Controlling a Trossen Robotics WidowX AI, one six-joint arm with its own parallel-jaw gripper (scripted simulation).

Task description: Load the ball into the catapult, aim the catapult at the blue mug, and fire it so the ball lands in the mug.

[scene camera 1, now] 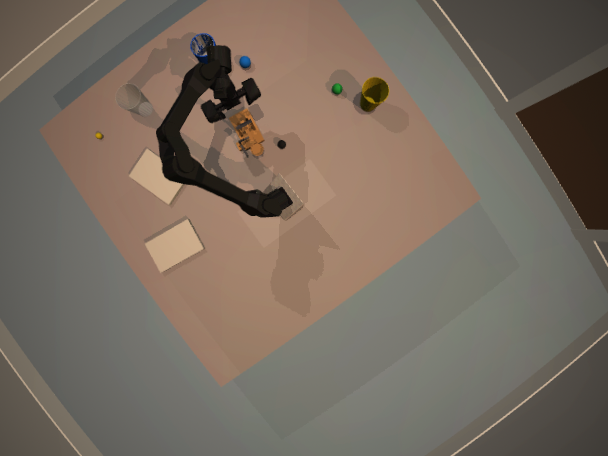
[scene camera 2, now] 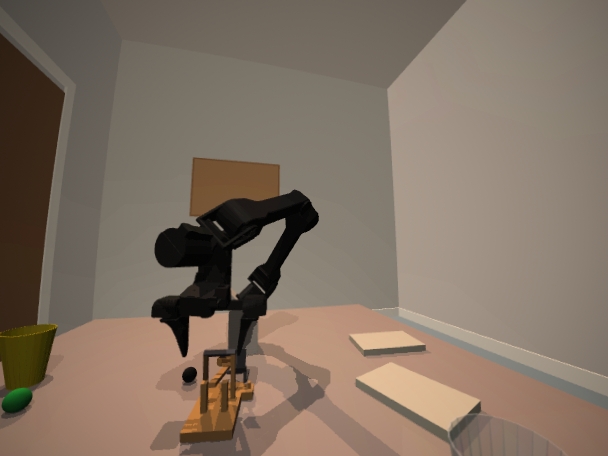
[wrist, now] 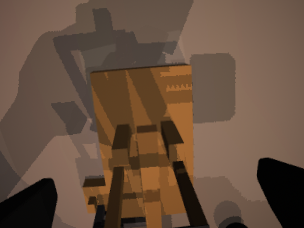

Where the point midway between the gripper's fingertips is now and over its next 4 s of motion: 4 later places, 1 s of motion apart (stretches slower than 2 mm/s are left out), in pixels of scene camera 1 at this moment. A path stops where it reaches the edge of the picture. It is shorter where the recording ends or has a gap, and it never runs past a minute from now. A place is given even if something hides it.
My gripper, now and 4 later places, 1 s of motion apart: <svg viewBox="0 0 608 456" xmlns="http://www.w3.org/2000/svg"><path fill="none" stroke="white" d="M236 110L241 119L239 116L242 120L234 106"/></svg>
